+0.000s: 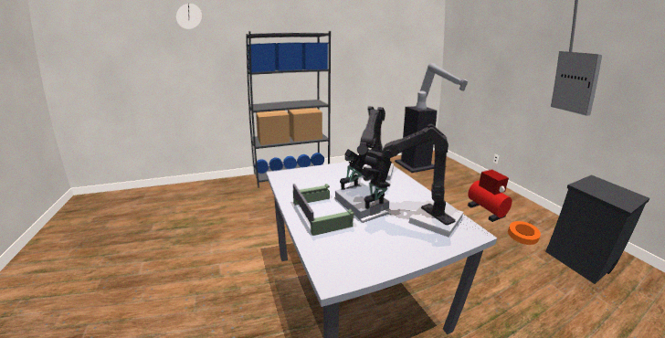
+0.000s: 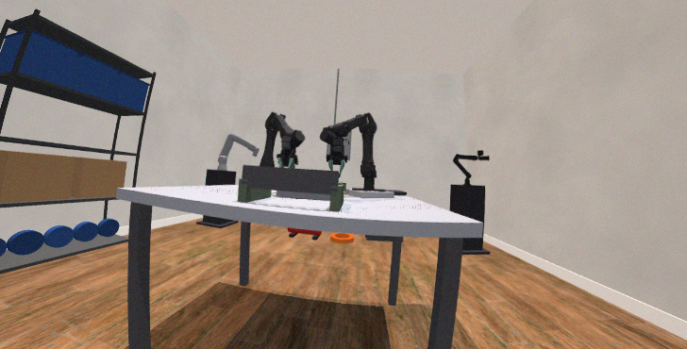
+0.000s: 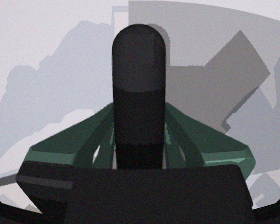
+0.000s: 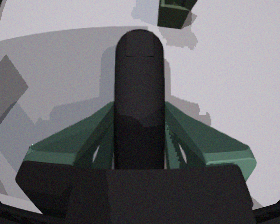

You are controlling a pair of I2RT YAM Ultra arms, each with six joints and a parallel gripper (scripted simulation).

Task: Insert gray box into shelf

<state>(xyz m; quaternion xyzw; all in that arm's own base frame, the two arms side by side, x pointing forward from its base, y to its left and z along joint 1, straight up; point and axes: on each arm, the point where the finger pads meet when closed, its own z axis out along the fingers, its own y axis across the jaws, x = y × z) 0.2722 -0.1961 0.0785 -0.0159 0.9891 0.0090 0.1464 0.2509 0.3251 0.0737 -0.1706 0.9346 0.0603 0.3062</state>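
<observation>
Right now my right hand is 120 mm to the right of the gray box, 50 mm above it and 20 mm past it. Round my right hand: dark back plate: 310 mm ahead, 140 mm to the left, 20 mm below.
Now: left hand 120 mm to the left of the gray box, 50 mm above it and 10 mm short of it. From my left hand the other things lie so: dark back plate (340 mm ahead, 110 mm to the right, 30 mm below).
</observation>
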